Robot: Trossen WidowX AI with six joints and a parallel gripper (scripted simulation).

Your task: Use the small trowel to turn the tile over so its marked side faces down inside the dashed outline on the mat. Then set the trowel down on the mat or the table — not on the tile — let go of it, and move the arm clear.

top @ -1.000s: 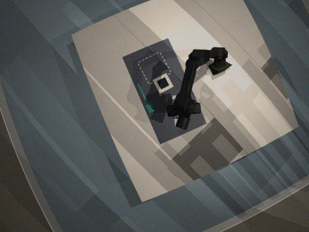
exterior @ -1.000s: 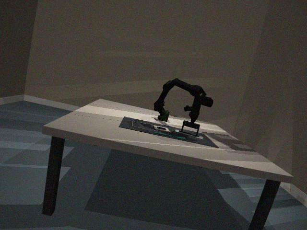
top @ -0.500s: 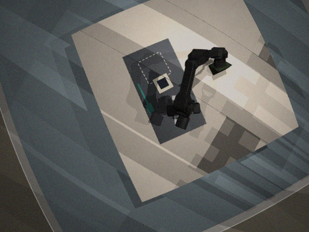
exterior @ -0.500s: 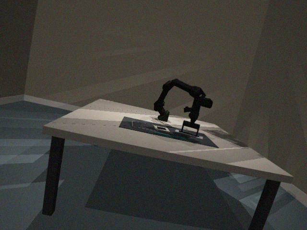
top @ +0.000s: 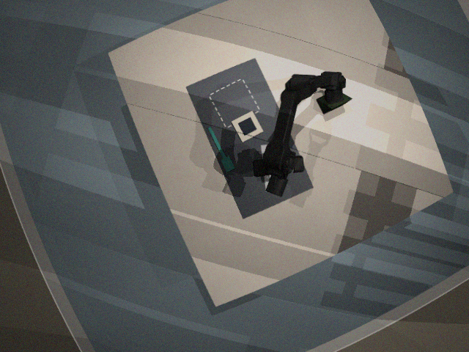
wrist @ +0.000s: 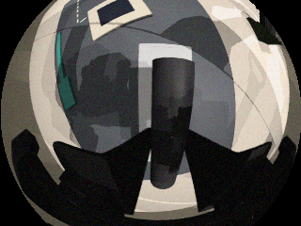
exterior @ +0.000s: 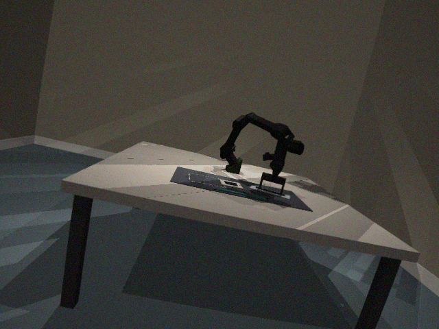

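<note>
My gripper tip is 6 cm short of the dark mat, 16 cm to the left of it and 8 cm above it. Round my gripper tip: teal trowel (19 cm ahead, 12 cm to the right, 6 cm below); then tile (5 cm ahead, 20 cm to the right, 6 cm below).
</note>
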